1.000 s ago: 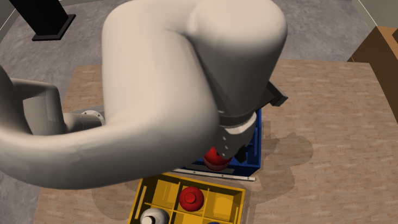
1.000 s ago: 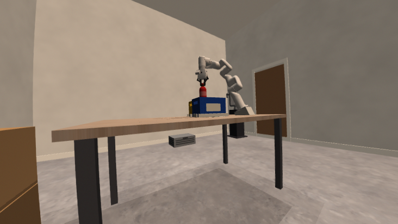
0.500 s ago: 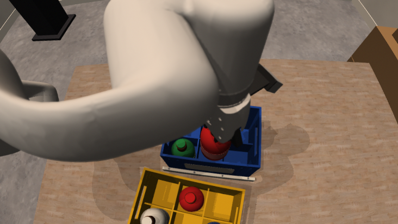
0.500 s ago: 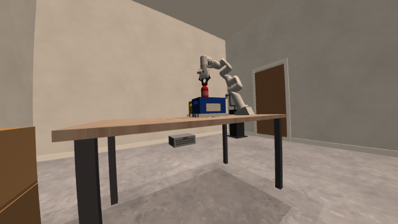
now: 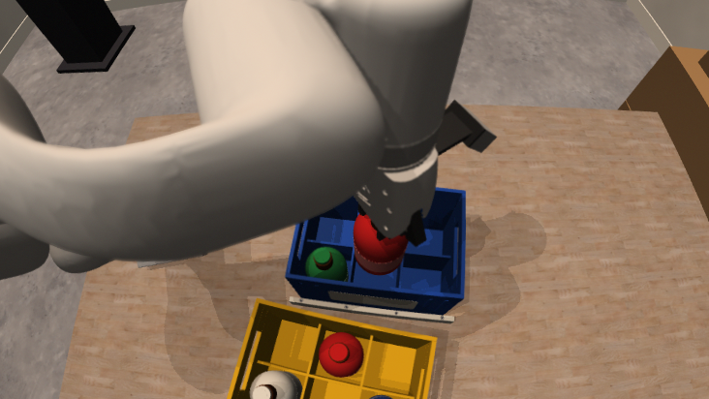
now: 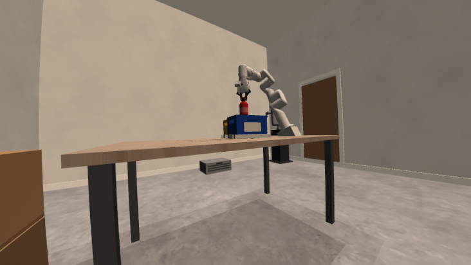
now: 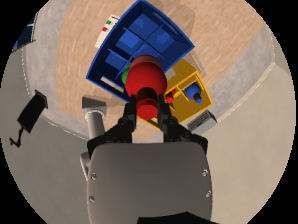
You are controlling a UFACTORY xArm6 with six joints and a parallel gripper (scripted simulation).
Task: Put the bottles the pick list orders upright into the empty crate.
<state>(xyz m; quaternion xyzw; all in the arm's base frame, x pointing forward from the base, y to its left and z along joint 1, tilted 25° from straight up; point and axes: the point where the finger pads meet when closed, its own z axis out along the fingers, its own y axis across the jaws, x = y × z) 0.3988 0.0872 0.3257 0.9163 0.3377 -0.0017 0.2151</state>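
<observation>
Now: the red bottle 70 mm below my hand. The rest, counted from my hand: yellow crate: 250 mm below, 190 mm to the right, 50 mm behind; then green-capped bottle: 250 mm below, 80 mm behind; then blue crate: 250 mm below, 40 mm to the left.
</observation>
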